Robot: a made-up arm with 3 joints.
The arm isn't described. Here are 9 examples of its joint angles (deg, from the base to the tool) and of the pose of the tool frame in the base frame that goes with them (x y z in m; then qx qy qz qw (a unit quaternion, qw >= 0)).
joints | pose
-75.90 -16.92 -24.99 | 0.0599 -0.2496 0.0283 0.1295 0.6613 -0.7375 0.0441
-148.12 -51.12 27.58 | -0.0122 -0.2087 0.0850 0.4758 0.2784 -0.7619 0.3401
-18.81 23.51 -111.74 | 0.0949 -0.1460 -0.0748 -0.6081 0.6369 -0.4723 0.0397
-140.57 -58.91 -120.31 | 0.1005 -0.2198 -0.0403 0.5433 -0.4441 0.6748 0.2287
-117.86 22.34 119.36 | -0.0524 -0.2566 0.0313 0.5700 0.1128 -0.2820 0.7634
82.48 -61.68 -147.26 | 0.1005 -0.2025 0.0692 0.1128 0.4731 0.5176 0.7040
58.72 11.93 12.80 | 0.0080 -0.1673 -0.0696 -0.4821 -0.8333 -0.0982 0.2519
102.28 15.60 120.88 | -0.0242 -0.0929 0.0797 -0.5048 -0.0287 -0.1399 0.8513
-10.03 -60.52 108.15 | -0.0316 -0.0937 0.0160 -0.7570 -0.0303 0.0232 0.6523
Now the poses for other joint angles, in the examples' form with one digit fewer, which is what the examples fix.
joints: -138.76 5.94 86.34
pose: -0.049 -0.214 0.069 0.434 0.074 -0.525 0.729
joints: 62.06 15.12 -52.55
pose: 0.097 -0.164 -0.040 0.088 0.984 0.092 0.125
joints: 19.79 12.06 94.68
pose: -0.057 -0.125 -0.044 -0.890 -0.308 0.094 0.324
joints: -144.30 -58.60 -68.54
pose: 0.104 -0.224 0.037 0.178 -0.473 0.861 0.057
